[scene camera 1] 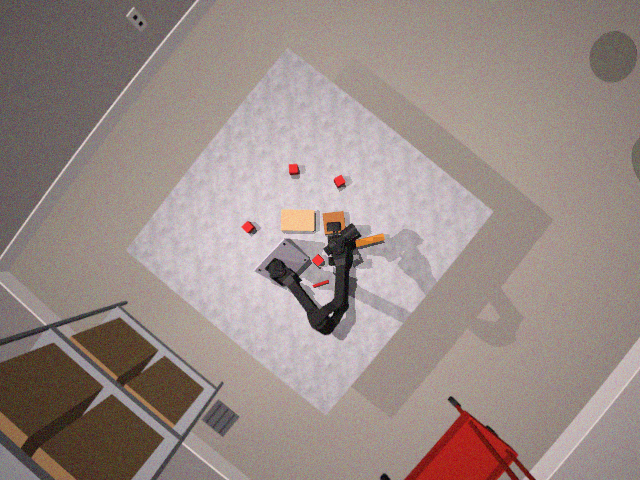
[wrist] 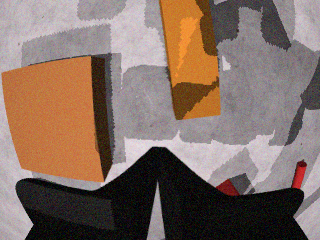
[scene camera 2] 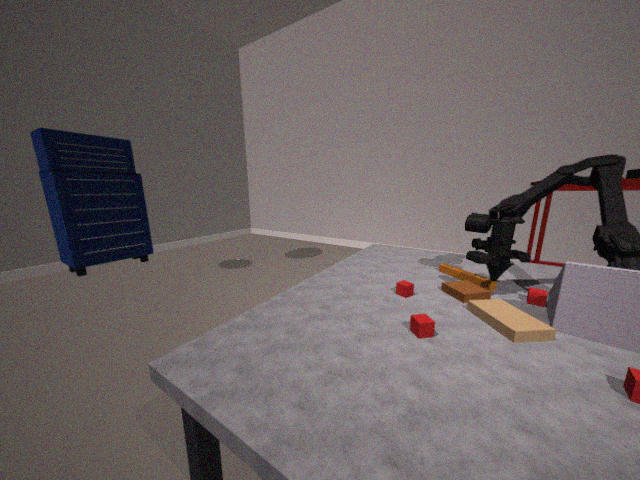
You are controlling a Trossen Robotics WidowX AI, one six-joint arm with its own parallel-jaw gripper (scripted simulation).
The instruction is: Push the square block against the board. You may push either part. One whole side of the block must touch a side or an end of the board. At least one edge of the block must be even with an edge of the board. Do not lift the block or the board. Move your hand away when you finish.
Labels:
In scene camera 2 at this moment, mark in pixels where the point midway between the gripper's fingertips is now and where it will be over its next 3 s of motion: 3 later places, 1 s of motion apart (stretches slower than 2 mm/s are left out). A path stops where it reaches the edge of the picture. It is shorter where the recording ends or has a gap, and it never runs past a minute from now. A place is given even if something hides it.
My gripper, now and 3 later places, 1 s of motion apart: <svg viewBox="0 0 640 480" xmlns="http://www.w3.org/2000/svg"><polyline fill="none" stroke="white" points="493,281 493,291 486,288 480,285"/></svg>

